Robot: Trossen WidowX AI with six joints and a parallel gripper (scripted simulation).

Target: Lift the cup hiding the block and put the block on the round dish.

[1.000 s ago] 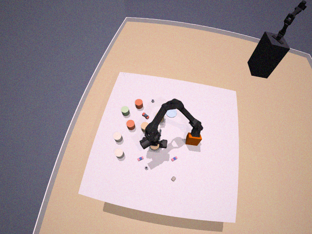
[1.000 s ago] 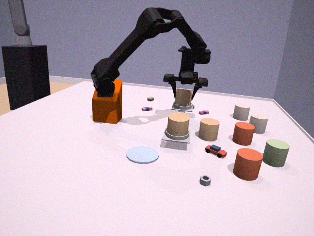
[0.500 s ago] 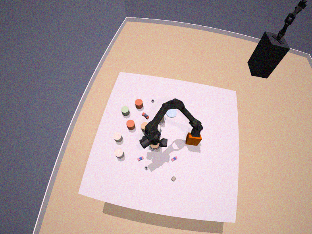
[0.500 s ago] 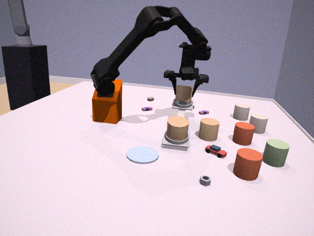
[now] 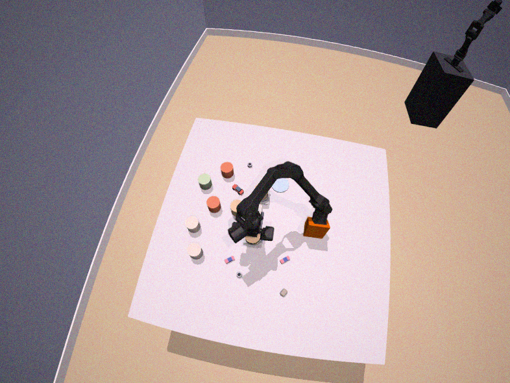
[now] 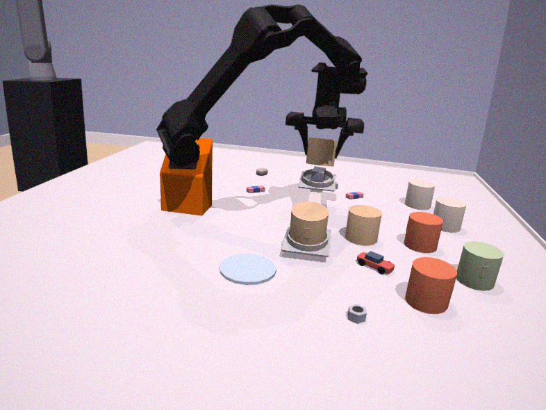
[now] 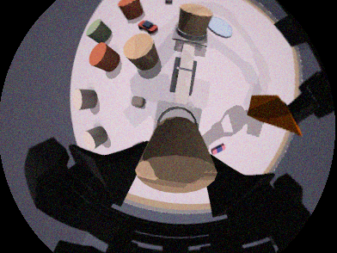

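Right now my gripper tip is 40 mm above the grey block and 20 mm to the left of it. Round my gripper tip: pale blue round dish (370 mm to the right, 130 mm below, 120 mm behind); toy car (310 mm to the right, 120 mm below, 120 mm ahead); balance (140 mm to the right, 90 mm below, 10 mm behind).
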